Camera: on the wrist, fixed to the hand. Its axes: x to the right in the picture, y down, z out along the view.
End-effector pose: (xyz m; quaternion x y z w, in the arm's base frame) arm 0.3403 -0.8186 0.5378 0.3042 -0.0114 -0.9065 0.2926
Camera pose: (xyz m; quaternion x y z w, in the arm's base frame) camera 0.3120 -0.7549 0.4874 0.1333 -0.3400 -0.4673 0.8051
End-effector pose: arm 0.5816 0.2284 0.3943 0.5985 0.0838 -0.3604 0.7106
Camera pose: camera 0.5534 0.2540 0.3171 0.5081 -0.4713 0.1654 0.7018
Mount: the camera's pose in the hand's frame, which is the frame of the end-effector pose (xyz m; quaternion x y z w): 0.0115 -0.0776 -0.0353 0.0970 -0.1116 0.6950 0.7036
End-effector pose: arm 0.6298 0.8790 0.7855 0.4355 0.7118 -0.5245 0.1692
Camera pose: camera 0.5691 0.9102 0.8378 0.7590 0.1284 -0.3691 0.5208
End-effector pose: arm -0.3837 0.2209 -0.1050 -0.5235 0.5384 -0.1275 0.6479
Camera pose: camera -0.3777 0.1609 -0.0437 0.0545 0.6580 0.3668 0.6554
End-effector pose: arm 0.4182 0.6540 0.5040 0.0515 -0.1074 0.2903 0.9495
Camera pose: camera 0.4773 0.6018 0.4696 0.0861 -0.1892 0.8688 0.4493
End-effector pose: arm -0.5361 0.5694 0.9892 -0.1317 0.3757 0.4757 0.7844
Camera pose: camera -0.4838 0.5171 0.9452 0.2976 0.3145 0.8581 0.2760
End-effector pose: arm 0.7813 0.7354 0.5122 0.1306 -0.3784 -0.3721 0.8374
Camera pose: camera 0.7714 0.6714 0.4556 -0.1314 -0.4866 0.3423 0.7930
